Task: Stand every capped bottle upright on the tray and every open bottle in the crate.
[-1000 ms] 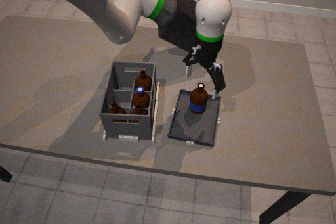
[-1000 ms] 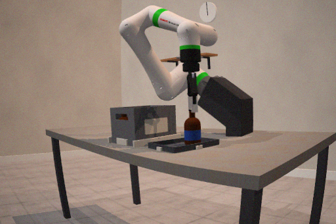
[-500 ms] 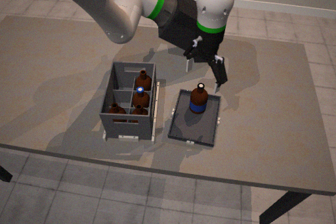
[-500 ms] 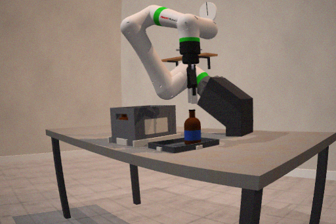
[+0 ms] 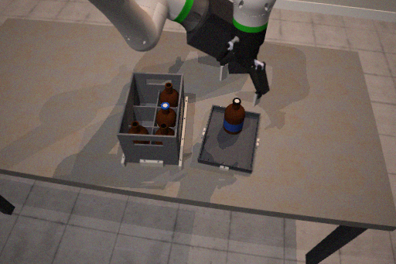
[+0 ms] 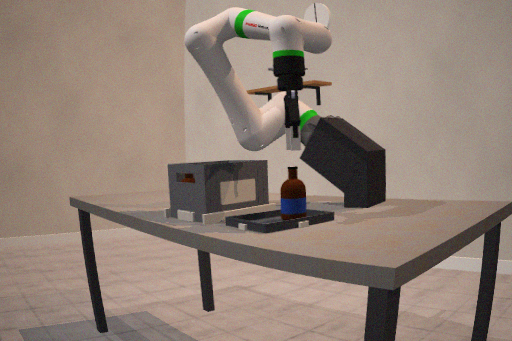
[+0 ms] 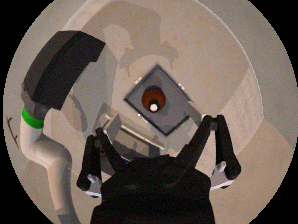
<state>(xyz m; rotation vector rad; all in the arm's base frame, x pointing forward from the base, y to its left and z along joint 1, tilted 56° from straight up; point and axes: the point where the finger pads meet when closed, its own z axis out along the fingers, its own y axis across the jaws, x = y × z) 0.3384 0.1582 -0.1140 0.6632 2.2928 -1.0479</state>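
Now: hand 60 mm short of the grey crate, 280 mm to the left of it and 130 mm above it. From my hand the other things lie so: white-capped bottle (130 mm below); open bottle (30 mm behind, 240 mm to the right, 130 mm below); dark tray (50 mm ahead, 10 mm to the right, 200 mm below).
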